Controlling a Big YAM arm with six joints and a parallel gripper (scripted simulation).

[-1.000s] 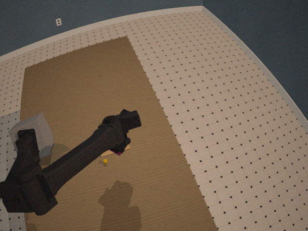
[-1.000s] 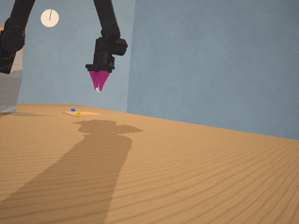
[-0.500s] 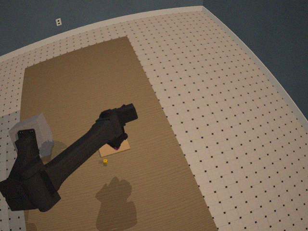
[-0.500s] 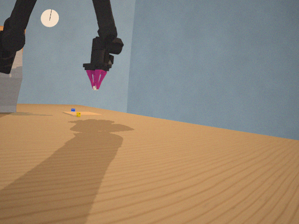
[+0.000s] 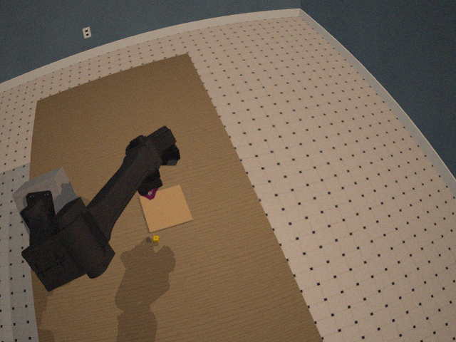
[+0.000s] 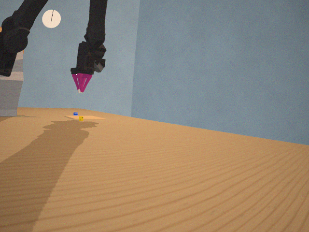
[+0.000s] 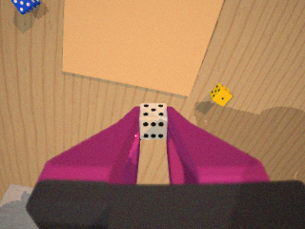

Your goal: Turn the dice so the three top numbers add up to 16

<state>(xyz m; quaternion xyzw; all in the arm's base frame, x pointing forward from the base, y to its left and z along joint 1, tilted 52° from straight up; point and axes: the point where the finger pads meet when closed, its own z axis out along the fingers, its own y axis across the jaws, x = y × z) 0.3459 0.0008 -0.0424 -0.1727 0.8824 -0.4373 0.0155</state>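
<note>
Right now the mat is 30 mm ahead of my hand, 20 mm to the left of it and 110 mm below it. The rest, counted from my hand: white die right at my hand; blue die 20 mm ahead, 130 mm to the left, 110 mm below; yellow die 20 mm behind, 80 mm to the right, 110 mm below.
</note>
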